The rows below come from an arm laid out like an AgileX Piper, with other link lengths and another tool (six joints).
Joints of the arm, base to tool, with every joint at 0 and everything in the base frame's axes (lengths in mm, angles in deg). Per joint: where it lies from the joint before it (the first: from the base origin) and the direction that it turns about. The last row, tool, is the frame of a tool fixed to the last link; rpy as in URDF.
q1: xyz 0.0 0.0 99.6 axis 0 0 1
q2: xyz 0.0 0.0 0.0 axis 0 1 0
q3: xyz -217.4 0.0 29.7 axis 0 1 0
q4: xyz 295.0 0.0 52.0 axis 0.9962 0 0.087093
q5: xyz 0.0 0.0 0.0 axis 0 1 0
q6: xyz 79.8 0.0 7.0 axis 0.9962 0 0.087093
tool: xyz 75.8 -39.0 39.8 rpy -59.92 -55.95 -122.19
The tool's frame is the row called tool.
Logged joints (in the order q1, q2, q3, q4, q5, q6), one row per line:
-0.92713 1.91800 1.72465 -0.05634 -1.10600 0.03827
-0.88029 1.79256 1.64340 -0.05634 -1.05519 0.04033
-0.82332 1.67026 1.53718 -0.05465 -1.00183 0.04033
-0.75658 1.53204 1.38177 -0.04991 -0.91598 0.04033
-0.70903 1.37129 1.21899 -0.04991 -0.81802 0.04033
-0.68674 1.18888 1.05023 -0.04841 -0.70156 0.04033
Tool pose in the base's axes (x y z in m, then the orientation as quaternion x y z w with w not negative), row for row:
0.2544 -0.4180 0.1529 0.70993 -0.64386 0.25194 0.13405
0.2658 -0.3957 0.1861 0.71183 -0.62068 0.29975 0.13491
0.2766 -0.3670 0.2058 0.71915 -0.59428 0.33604 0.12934
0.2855 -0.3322 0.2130 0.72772 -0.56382 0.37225 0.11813
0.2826 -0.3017 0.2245 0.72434 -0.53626 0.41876 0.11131
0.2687 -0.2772 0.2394 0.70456 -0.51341 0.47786 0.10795
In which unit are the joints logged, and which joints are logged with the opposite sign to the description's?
The joints are logged in radians. Opposite sign: q3, q5.
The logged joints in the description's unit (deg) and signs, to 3 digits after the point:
-53.121 109.893 -98.815 -3.228 63.369 2.193
-50.437 102.706 -94.160 -3.228 60.458 2.311
-47.173 95.699 -88.074 -3.131 57.401 2.311
-43.349 87.779 -79.170 -2.860 52.482 2.311
-40.624 78.569 -69.843 -2.860 46.869 2.311
-39.347 68.118 -60.174 -2.774 40.196 2.311

